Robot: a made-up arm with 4 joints. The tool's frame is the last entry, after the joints.
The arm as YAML. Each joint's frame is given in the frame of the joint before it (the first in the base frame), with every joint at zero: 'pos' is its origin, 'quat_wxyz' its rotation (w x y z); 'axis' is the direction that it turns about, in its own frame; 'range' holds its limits. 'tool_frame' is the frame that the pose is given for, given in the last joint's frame.
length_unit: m
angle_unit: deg
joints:
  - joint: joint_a
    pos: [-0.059, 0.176, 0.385]
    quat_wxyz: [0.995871, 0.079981, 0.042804, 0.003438]
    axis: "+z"
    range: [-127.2, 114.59]
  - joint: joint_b
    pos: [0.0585, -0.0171, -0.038]
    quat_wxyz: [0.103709, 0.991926, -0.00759, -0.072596]
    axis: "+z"
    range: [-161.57, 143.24]
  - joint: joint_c
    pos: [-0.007, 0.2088, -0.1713]
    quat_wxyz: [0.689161, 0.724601, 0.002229, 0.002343]
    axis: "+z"
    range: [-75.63, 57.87]
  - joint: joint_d
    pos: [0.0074, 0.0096, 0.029]
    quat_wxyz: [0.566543, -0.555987, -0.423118, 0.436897]
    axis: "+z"
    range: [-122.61, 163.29]
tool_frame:
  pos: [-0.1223, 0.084, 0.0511]
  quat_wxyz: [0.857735, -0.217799, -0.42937, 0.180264]
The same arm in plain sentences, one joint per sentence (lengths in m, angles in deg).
The arm has four revolute joints in a row. What follows holds with every joint at zero, and every direction is one of the base frame's. The first joint sits 0.059 m along -x and 0.176 m along +y and 0.385 m along +z from the base frame's origin and turns about the direction (0.085804, -0.159007, 0.983542), from -127.2 to 114.59 deg. The second joint sits 0.055 m along +x and 0.01 m along -y and 0.0451 m along -z from the first joint and turns about the direction (-0.228111, -0.050102, -0.972345), from -161.57 to 143.24 deg. The third joint sits 0.036 m along +x and 0.2 m along -y and 0.178 m along +z from the second joint and turns about +y, from -75.63 to 57.87 deg. The fourth joint sits 0.005 m along +x and 0.029 m along +y and 0.011 m along -z from the third joint and turns about the direction (-0.999187, 0.0237, -0.0326), from -122.61 to 163.29 deg. The tool frame, which is the frame that the pose is given for, sits 0.057 m along -x and 0.082 m along -y and 0.121 m along +z from the fourth joint; its axes are the base frame's turned by roll 10.23, pitch 35.78 and yaw -143.36 deg (as in URDF: about the fixed x, then y, then z).
